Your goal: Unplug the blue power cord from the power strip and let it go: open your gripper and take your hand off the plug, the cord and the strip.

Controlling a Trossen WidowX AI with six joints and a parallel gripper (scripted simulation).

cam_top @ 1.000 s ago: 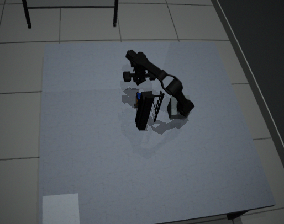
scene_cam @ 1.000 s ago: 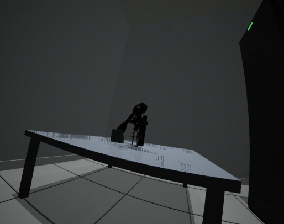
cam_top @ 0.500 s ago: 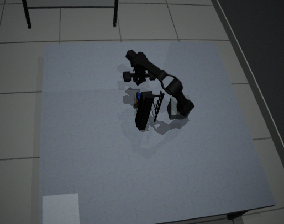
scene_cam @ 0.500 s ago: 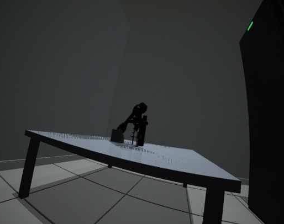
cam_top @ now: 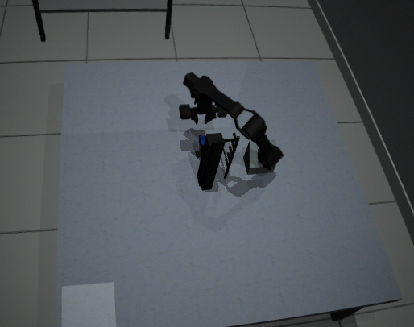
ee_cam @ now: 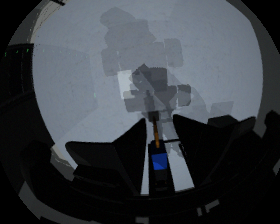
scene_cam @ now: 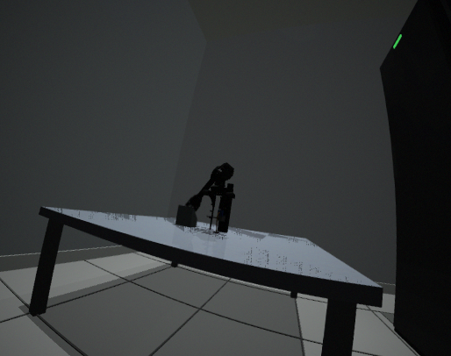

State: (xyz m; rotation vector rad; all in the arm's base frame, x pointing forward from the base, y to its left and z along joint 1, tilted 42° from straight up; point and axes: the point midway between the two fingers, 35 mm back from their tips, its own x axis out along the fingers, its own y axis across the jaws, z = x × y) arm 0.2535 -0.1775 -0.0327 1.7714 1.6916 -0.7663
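The blue plug is 10 cm to the left of my gripper tip and 1 cm below it. The rest, counted from my gripper tip: thin black bar 9 cm behind, 19 cm to the left, 1 cm above.
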